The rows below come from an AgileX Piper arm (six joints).
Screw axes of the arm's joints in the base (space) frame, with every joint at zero. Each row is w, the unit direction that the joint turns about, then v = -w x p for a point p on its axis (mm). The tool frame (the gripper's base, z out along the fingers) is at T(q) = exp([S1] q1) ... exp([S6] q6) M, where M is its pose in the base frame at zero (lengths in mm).
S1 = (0, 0, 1, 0, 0, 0)
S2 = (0, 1, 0, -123, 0, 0)
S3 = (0, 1, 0, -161.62, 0, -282.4)
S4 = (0.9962, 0, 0.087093, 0, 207.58, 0)
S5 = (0, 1, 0, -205.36, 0, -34.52)
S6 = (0.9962, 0, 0.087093, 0, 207.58, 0)
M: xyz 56.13 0 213.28 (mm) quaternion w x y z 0.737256 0 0.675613 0
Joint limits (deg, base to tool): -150..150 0..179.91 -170..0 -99.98..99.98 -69.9..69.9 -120..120
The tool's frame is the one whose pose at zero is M.
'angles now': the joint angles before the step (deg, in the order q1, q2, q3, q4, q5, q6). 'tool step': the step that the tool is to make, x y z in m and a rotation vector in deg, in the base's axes. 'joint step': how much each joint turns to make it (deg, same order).
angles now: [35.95, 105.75, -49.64, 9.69, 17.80, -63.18]
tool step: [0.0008, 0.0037, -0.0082, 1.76, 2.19, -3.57]
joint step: [0.11, 1.81, -0.36, 4.59, -0.72, -0.03]
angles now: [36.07, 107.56, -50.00, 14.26, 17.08, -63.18]
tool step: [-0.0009, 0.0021, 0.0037, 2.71, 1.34, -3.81]
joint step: [0.00, -0.59, 0.00, 4.84, 0.08, 0.00]
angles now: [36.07, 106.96, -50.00, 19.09, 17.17, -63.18]
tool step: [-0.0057, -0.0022, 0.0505, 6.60, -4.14, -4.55]
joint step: [0.12, -9.34, 0.34, 0.57, 1.32, 5.07]
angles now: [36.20, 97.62, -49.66, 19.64, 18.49, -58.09]
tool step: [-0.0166, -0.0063, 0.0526, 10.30, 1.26, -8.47]
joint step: [0.00, -10.18, 0.06, 4.62, 4.24, 8.26]
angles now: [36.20, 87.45, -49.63, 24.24, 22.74, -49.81]
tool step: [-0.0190, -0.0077, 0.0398, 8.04, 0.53, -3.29]
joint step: [0.00, -8.15, 0.00, 4.58, 3.58, 3.26]
